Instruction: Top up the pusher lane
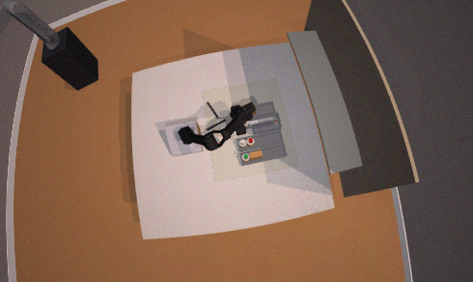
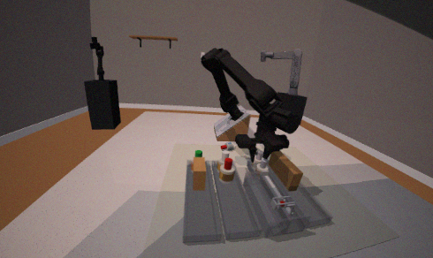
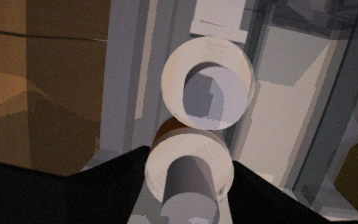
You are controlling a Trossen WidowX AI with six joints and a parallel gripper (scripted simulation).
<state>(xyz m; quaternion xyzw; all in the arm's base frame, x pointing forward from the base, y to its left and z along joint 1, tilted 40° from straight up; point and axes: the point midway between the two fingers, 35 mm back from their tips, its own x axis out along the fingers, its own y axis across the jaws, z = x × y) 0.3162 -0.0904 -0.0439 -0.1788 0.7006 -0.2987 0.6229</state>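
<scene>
Now: the sprung lane 14 cm ahead of my gripper tip, 4 cm to the right of it and 2 cm below it. Round my gripper tip: pale pusher plate 15 cm ahead, 5 cm to the right, 1 cm above.
</scene>
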